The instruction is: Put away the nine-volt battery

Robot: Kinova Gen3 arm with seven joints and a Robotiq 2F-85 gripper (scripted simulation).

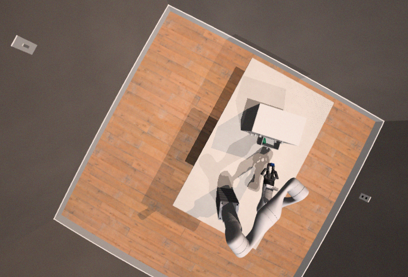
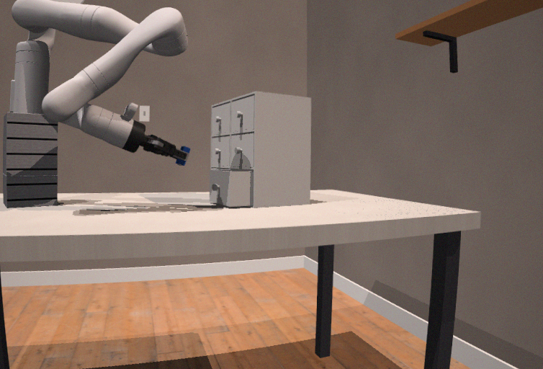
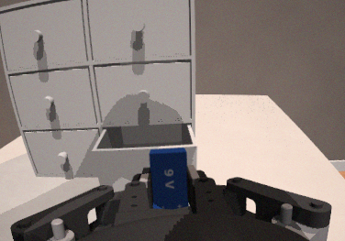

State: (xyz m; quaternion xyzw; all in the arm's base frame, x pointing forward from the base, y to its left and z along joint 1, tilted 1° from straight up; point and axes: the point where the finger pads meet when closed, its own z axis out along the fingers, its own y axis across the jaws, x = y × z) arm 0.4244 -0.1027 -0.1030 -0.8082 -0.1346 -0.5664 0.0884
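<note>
Now: hand 150 mm short of the green block, 120 mm to the right of it and 120 mm above it. From my hand the other things lie so: blue nine-volt battery (10 mm ahead, 10 mm below).
</note>
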